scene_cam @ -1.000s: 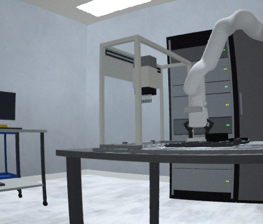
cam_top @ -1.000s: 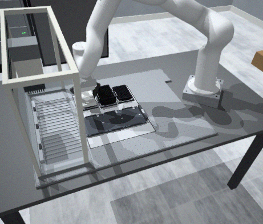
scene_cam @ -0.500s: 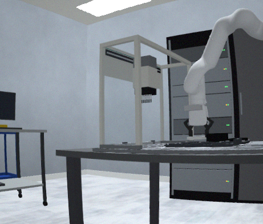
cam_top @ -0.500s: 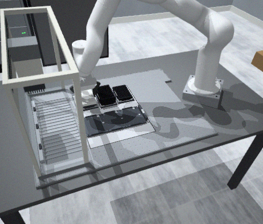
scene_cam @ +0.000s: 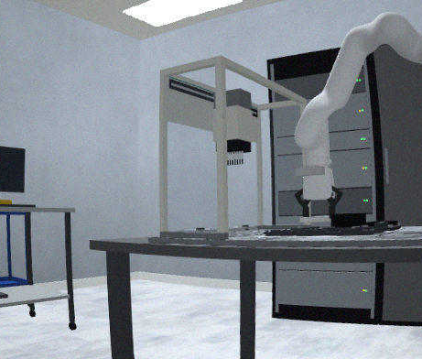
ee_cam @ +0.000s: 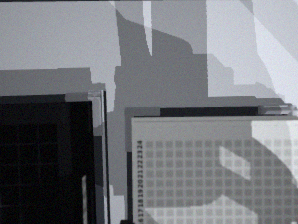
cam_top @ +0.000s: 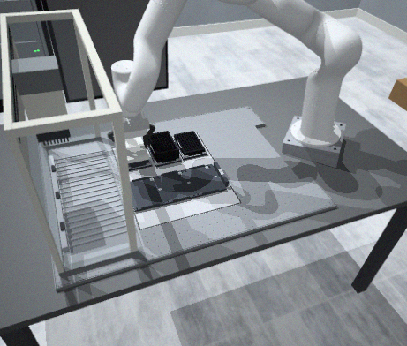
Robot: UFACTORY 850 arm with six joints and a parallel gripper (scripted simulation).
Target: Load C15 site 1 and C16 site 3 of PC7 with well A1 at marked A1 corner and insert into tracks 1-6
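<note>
My hand is 4 cm above the nest S3. Also, from my hand: plate carrier PC7 (12 cm behind, 19 cm to the left, 3 cm below); plate C15 (22 cm behind, 2 cm to the right, 3 cm below); nest S1 (22 cm behind, 2 cm to the right, 4 cm below).
</note>
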